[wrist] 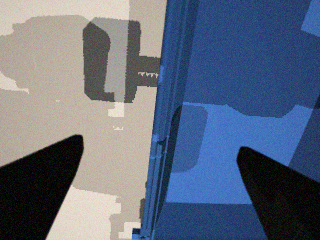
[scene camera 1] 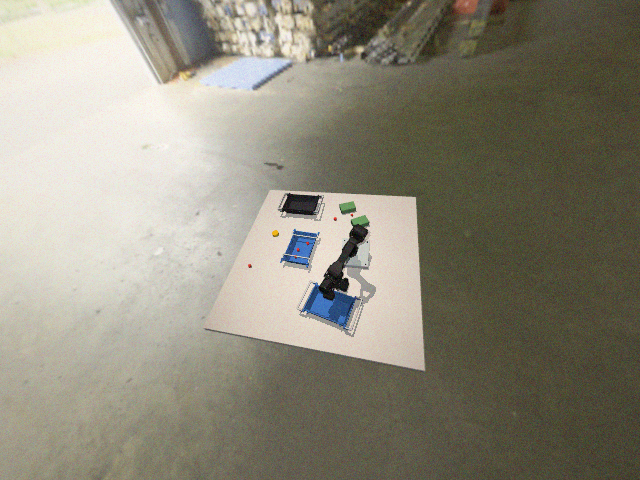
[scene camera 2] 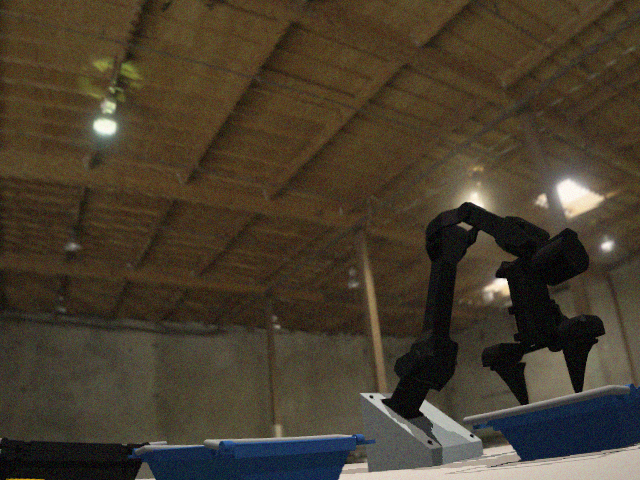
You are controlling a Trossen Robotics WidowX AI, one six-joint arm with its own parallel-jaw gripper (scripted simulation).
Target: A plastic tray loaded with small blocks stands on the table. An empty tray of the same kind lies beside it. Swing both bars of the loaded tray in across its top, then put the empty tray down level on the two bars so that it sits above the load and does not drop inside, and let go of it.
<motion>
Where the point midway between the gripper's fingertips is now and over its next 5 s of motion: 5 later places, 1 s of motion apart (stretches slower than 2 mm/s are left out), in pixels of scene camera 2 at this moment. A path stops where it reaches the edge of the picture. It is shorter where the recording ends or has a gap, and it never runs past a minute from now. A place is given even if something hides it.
My gripper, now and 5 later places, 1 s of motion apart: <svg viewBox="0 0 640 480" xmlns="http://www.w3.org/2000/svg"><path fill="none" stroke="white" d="M551 401L557 442L543 400L539 351L537 325L491 342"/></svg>
</motion>
